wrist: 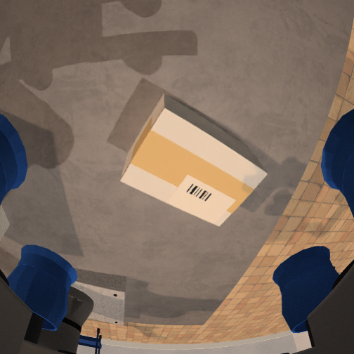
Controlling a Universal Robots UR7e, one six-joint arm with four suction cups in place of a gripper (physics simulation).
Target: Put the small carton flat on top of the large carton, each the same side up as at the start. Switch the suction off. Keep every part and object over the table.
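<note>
The small carton (192, 162) lies flat on the grey table near the middle of the wrist view, turned at an angle. Its top is white with an orange band and a white barcode label towards the lower corner. My gripper (175, 220) has its four blue suction cups spread at the left and right sides of the view. It is above the table, the suction is off, and no carton is against the cups. The large carton does not show clearly; a pale corner at the far left edge may be part of it, but I cannot tell.
The grey table (240, 60) has its edge running along the right and bottom, with brick-patterned floor (260, 280) beyond. The robot's base plate (107, 302) and a dark arm part (80, 305) are at the lower left. Arm shadows fall across the upper left.
</note>
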